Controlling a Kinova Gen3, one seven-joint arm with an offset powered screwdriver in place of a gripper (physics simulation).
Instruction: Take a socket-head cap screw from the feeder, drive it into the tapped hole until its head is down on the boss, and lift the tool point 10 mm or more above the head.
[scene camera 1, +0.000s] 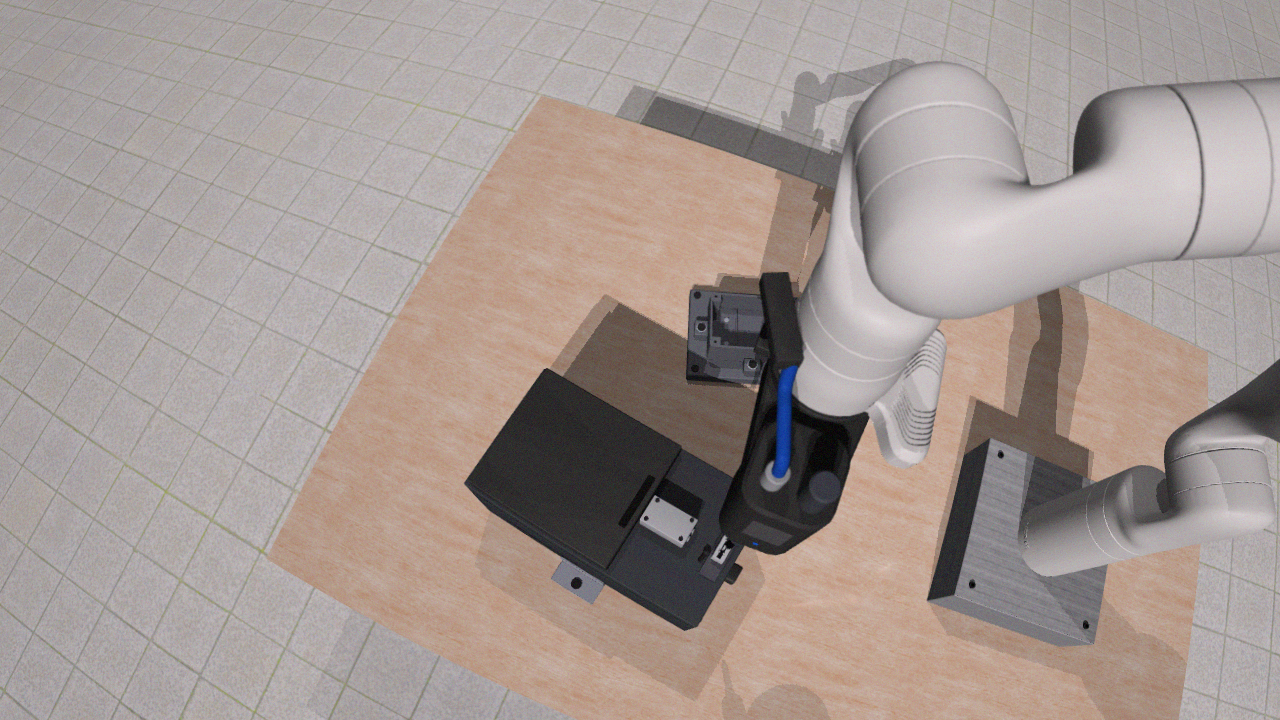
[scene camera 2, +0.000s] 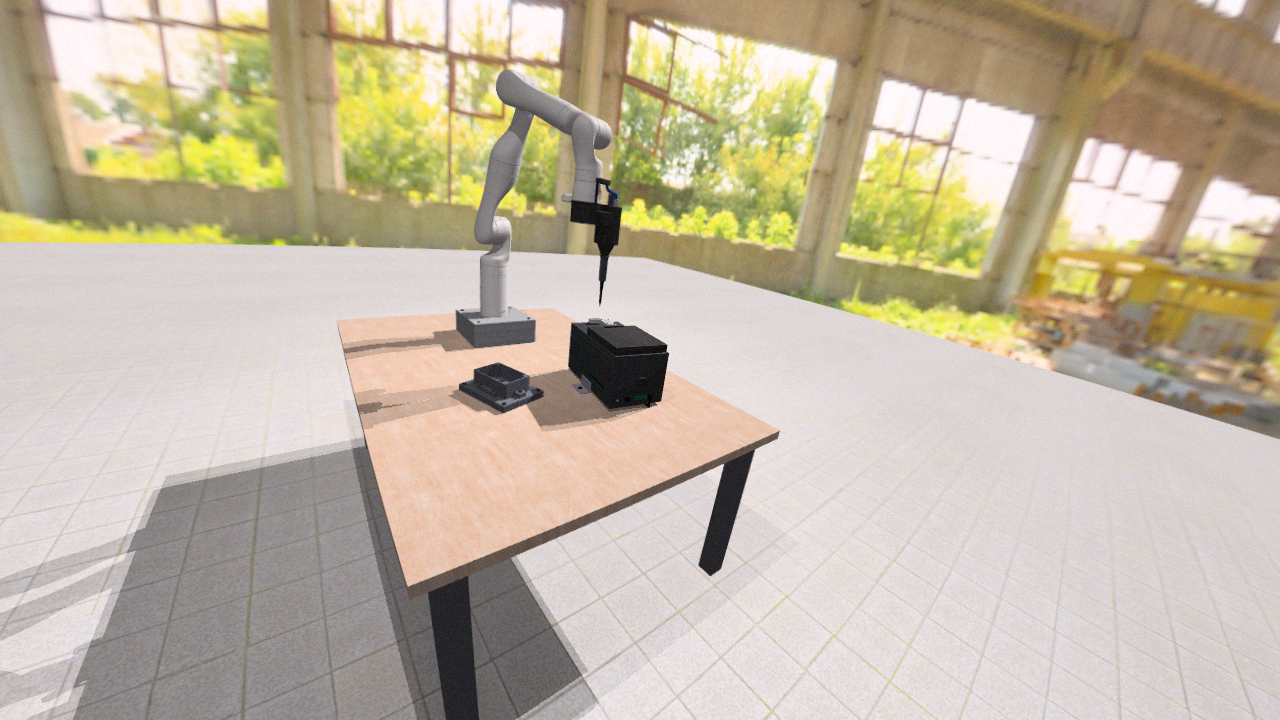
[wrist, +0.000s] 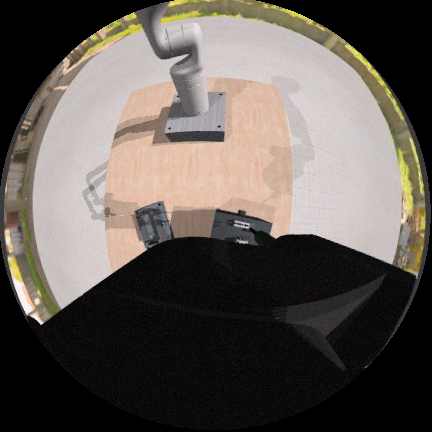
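Observation:
My screwdriver (scene camera 2: 600, 301) points down, its thin tip a short way above the near-base end of the black screw feeder (scene camera 1: 572, 456) (scene camera 2: 617, 368) (wrist: 220, 229). In scene camera 1 the driver body (scene camera 1: 774, 505) hides the tip. In the wrist view the dark driver nose (wrist: 261, 237) reaches over the feeder's top. Whether a screw sits on the tip is too small to tell. The dark grey housing (scene camera 1: 702, 353) (scene camera 2: 501, 386) (wrist: 145, 218) lies on the table beside the feeder, partly covered by the tool in scene camera 1. Which of its small holes is the tapped one cannot be told.
The arm's base stands on a grey metal block (scene camera 1: 984, 537) (scene camera 2: 494, 332) (wrist: 195, 125) at one end of the wooden table (scene camera 1: 465, 295) (scene camera 2: 501, 483) (wrist: 240, 170). The feeder has a raised black lid, a pale plate (scene camera 1: 668, 520) and a foot bracket (scene camera 1: 577, 582) at its side.

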